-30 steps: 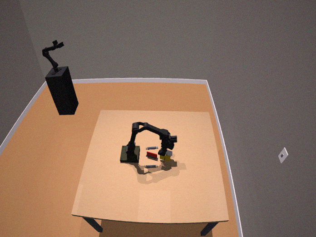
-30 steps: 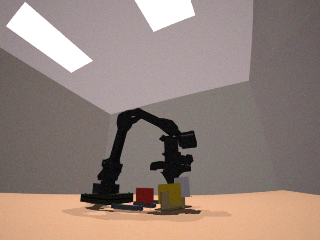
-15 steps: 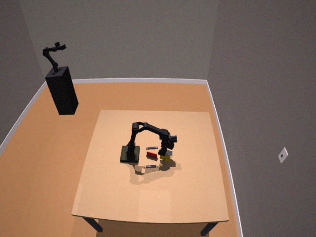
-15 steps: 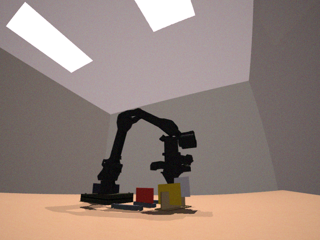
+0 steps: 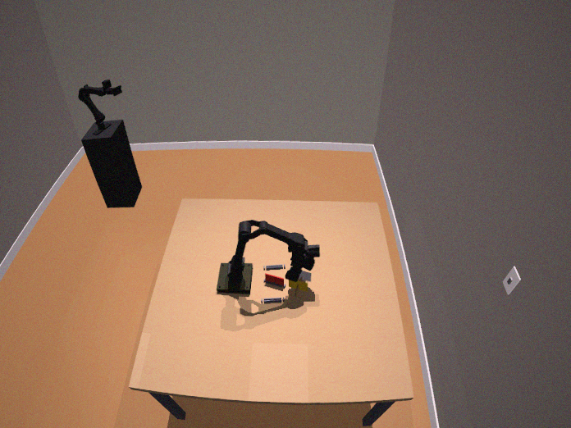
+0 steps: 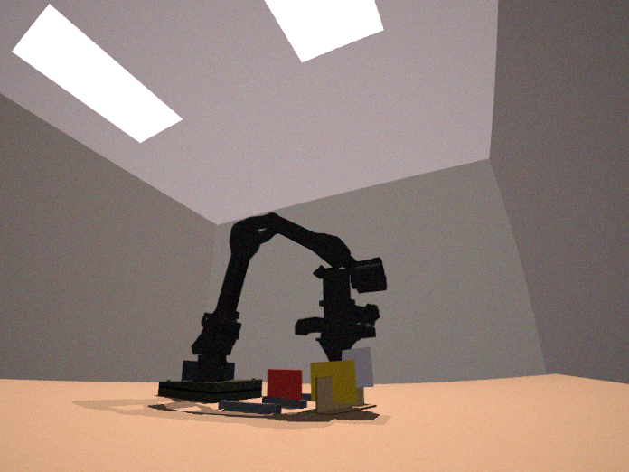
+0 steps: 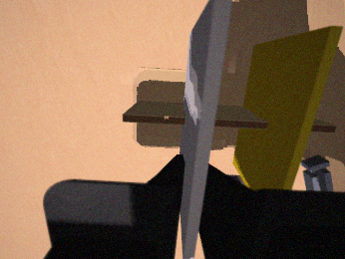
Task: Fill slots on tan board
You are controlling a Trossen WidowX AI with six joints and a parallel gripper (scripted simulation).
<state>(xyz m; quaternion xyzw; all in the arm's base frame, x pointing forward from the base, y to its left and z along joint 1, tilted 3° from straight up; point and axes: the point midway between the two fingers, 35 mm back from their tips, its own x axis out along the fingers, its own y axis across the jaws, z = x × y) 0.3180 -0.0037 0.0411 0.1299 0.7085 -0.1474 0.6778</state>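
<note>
Now: the grey board 20 mm ahead of my gripper tip and 10 mm to the right of it. The rest, counted from my gripper tip: red board 110 mm behind, 10 mm to the right, 30 mm below; yellow board 60 mm to the right, 20 mm below; tan board 10 mm ahead, 30 mm to the right, 40 mm below.
</note>
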